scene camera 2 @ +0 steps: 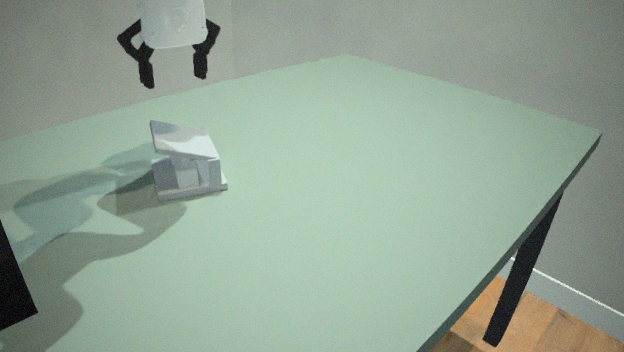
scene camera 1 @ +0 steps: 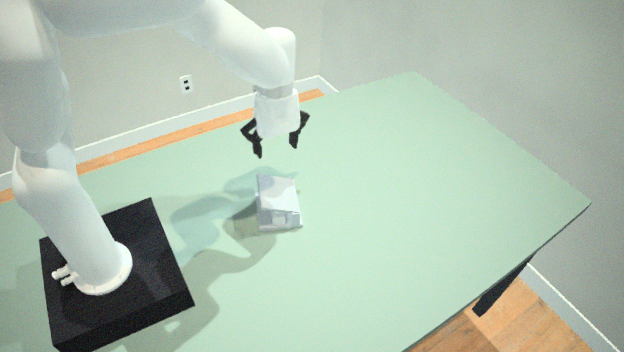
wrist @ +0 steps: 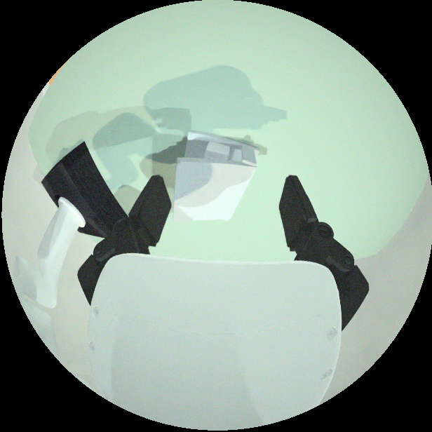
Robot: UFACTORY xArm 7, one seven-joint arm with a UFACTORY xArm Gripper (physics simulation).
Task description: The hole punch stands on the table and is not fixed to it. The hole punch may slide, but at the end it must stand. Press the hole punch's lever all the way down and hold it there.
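Places are measured from the arm's base along level axes (x ahead, y left, z up), in centimetres.
Pixels of known places: gripper, fingertip midpoint: (scene camera 2: 175,82) (scene camera 1: 275,150); arm's base at its link origin: (scene camera 1: 102,268).
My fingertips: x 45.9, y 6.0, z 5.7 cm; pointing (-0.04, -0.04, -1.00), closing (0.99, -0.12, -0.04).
Observation:
Ahead of a thing's pixels: the offset from my fingertips to its top centre. Level surfaces: height alone.
The light grey hole punch @(dx -3.7, dy -6.7, dz -5.0 cm) (scene camera 1: 279,202) (scene camera 2: 189,165) (wrist: 215,180) stands upright on the green table @(dz -13.6 cm) (scene camera 1: 400,200) (scene camera 2: 350,190) (wrist: 320,100). Its lever @(dx -3.7, dy -6.7, dz -5.0 cm) (scene camera 1: 280,192) (scene camera 2: 185,141) (wrist: 212,187) is a flat plate that slopes up toward the back left in the scene camera 2 view, with its far end raised well above the base. My gripper (scene camera 1: 276,152) (scene camera 2: 174,82) (wrist: 223,188) is open and empty. It hangs above the table, higher than the lever and apart from it, with both fingers pointing down. In the wrist view the hole punch shows between the fingers, nearer the left one.
The arm's black base block (scene camera 1: 150,270) (scene camera 2: 12,280) (wrist: 87,185) stands to the left of the hole punch. Shadows of the arm fall on the table around the hole punch. The table's right edge shows in both scene views, and grey walls stand behind the table.

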